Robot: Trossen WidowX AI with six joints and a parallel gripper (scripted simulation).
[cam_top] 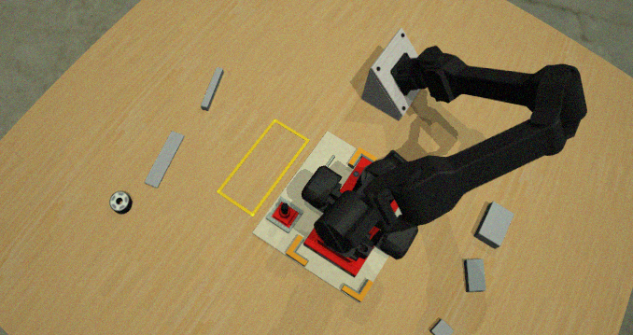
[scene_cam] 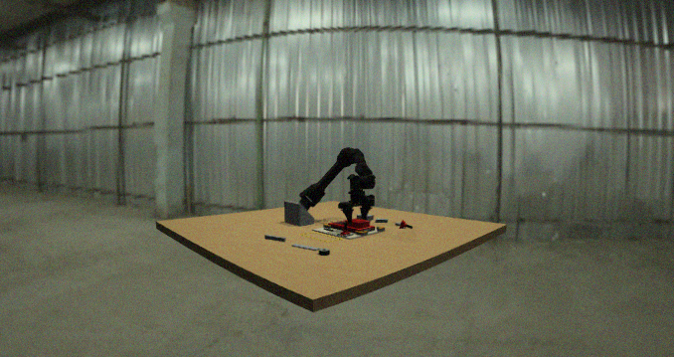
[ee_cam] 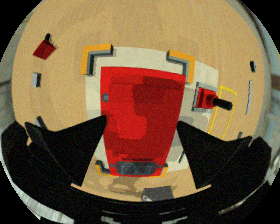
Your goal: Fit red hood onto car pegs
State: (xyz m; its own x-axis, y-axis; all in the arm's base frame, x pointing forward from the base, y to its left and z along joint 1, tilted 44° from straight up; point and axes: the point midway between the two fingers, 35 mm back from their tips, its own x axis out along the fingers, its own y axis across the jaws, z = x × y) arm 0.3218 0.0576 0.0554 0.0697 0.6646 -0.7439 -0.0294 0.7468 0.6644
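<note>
The red hood lies right at my gripper tip. From my gripper tip the other things lie so: grey engine block (10 mm to the left, 10 mm below).
</note>
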